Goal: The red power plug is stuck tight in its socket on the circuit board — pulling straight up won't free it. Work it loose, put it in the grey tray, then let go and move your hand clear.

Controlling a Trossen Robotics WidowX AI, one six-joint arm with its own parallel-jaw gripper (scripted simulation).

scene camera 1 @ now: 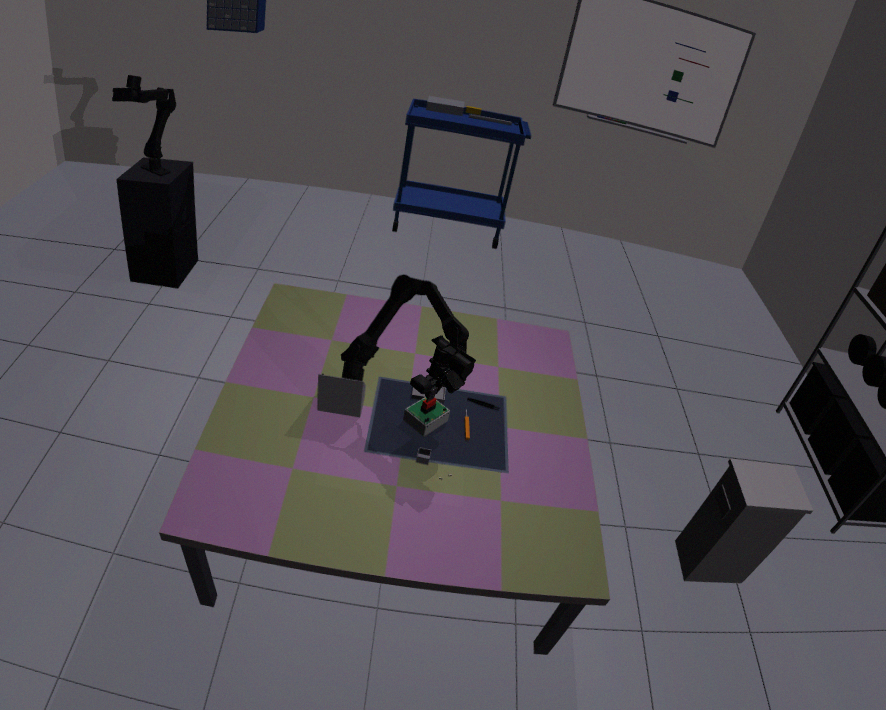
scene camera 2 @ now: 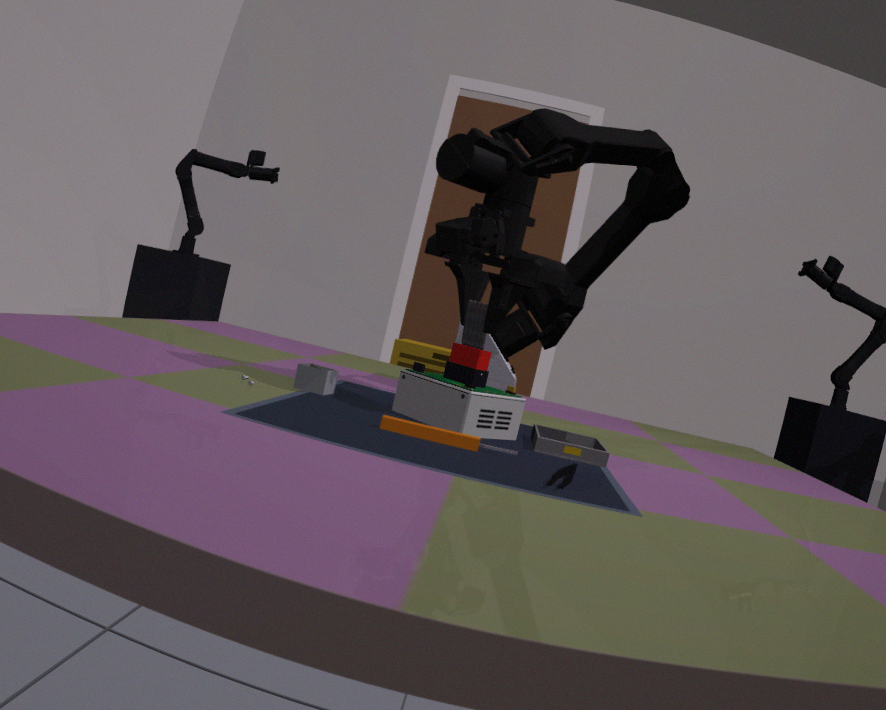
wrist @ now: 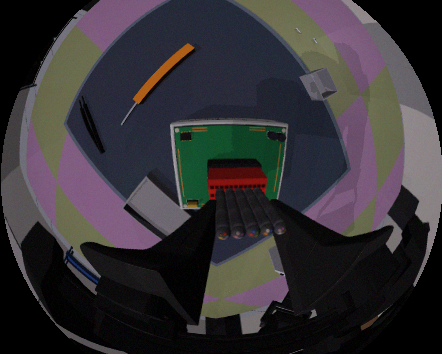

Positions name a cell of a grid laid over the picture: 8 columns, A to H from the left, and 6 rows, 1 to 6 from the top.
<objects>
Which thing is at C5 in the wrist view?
My gripper.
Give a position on a dark mat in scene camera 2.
D4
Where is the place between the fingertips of my gripper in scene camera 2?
E3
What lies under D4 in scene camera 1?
A dark mat.
</objects>
